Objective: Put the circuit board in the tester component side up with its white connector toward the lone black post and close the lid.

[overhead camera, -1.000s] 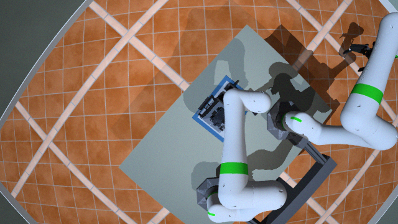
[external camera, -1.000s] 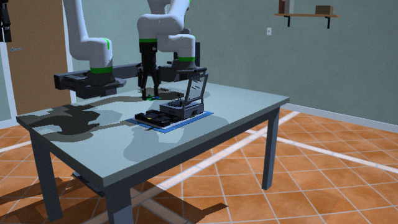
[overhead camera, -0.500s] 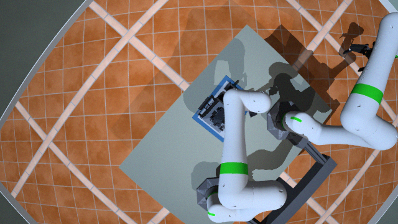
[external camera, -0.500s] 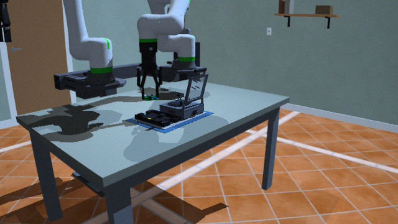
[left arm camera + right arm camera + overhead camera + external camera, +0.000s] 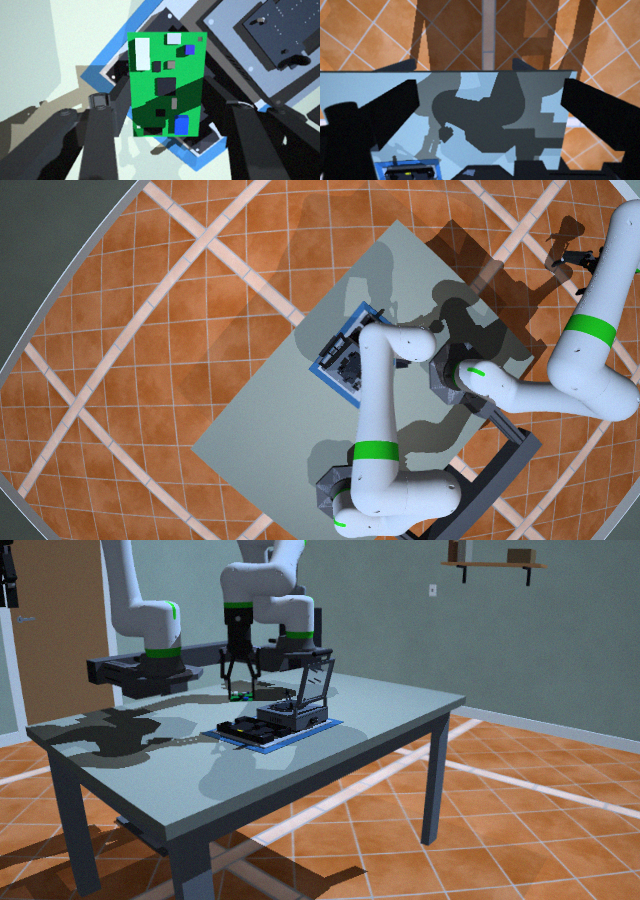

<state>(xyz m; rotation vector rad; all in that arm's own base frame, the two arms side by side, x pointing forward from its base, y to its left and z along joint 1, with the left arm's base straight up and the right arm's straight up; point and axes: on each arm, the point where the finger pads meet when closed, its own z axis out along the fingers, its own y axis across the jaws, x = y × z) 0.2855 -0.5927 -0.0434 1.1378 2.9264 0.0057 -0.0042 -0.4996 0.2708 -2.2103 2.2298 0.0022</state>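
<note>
My left hand is 2 cm above the green circuit board. From my left hand the other things lie so: clear lid (17 cm ahead, 18 cm to the left, 4 cm above); then black tray (5 cm ahead, 12 cm below).
</note>
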